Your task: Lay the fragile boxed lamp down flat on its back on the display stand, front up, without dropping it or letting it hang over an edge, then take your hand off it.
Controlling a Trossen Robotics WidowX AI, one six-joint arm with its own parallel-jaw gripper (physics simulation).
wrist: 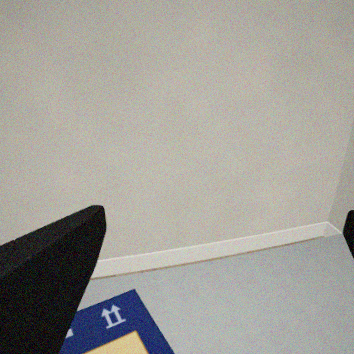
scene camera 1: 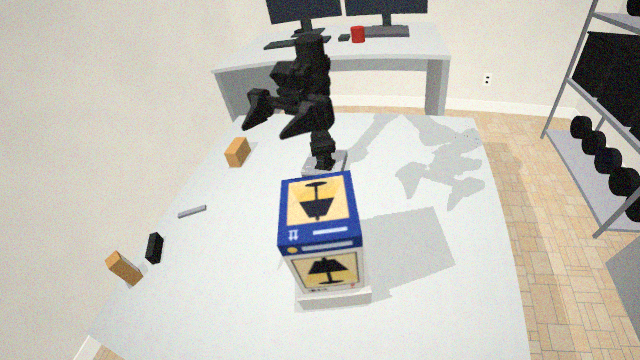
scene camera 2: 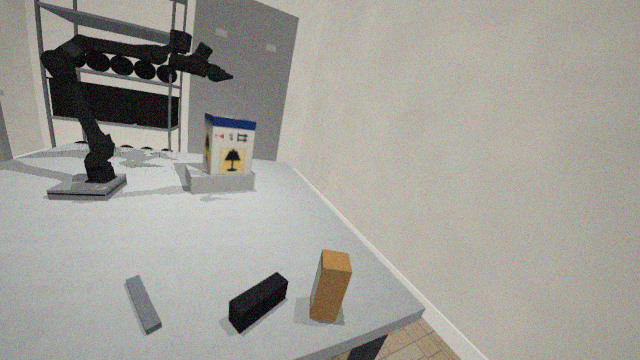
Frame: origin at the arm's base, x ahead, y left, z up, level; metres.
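Seen in the pictures: gripper, between the fingertips: [wrist: 226,219] [scene camera 1: 260,133] [scene camera 2: 229,74]; arm's base, origin of its link: [scene camera 1: 325,164] [scene camera 2: 101,179].
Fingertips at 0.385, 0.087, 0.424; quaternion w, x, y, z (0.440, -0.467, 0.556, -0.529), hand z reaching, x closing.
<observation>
Pixels of each thing's top centre, then the offset from my fingertips to it, as dx, dy, dz. Level surfaces: height alone.
- boxed lamp, centre of its top: [scene camera 1: 316,204] [scene camera 2: 230,117] +0.008, +0.082, -0.157
- black block, centre of its top: [scene camera 2: 261,290] [scene camera 1: 150,244] +0.154, -0.572, -0.413
- grey bar, centre of its top: [scene camera 2: 141,299] [scene camera 1: 191,210] -0.052, -0.548, -0.451
- table, height of its surface: dz -0.463
The boxed lamp [scene camera 1: 320,200] [scene camera 2: 230,145] [wrist: 142,322] stands upright on the low, pale display stand [scene camera 1: 335,301] [scene camera 2: 222,183]. Its blue lid with a lamp picture faces up, and its white sides carry lamp pictures standing the right way up. In the wrist view a corner of the blue lid shows at the bottom, partly hidden by a finger. My gripper [scene camera 1: 263,133] [scene camera 2: 231,76] [wrist: 226,219] is wide open and empty. It is in the air, higher than the box's top and apart from it.
An orange block [scene camera 1: 124,268] [scene camera 2: 331,285], a black block [scene camera 1: 154,248] [scene camera 2: 258,302] and a grey bar [scene camera 1: 192,211] [scene camera 2: 143,304] are on the table [scene camera 1: 225,310] [scene camera 2: 190,240]. Another orange block [scene camera 1: 237,152] is nearer the arm's base. A desk [scene camera 1: 400,49] stands behind.
</observation>
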